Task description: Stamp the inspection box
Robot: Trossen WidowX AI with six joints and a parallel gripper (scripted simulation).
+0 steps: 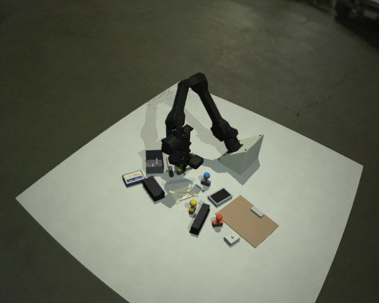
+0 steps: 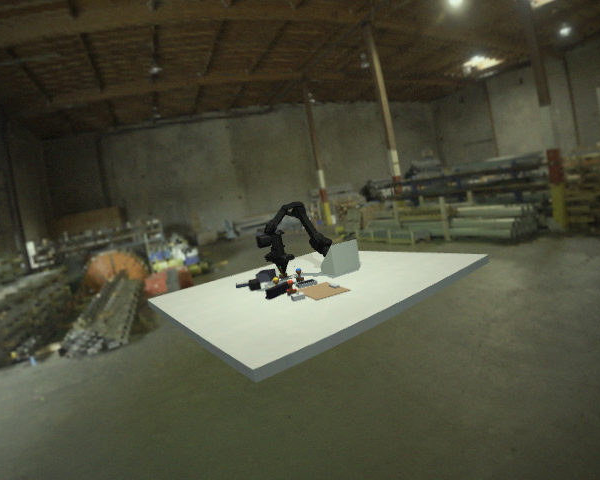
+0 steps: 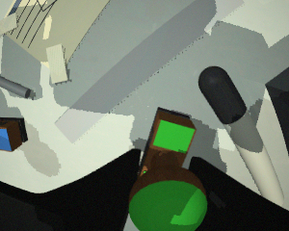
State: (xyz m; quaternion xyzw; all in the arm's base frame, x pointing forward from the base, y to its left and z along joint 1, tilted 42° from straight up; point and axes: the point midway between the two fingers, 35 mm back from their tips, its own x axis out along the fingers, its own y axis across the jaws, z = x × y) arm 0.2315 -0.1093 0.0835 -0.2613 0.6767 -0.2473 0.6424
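My gripper tip is now 220 mm to the right of the dark ink pad, 30 mm above it and 10 mm short of it. Round my gripper tip: green-knobbed stamp: right at my gripper tip; blue stamp: 120 mm to the left, 20 mm below, 20 mm behind; pale card: 90 mm ahead, 80 mm to the left, 40 mm below.
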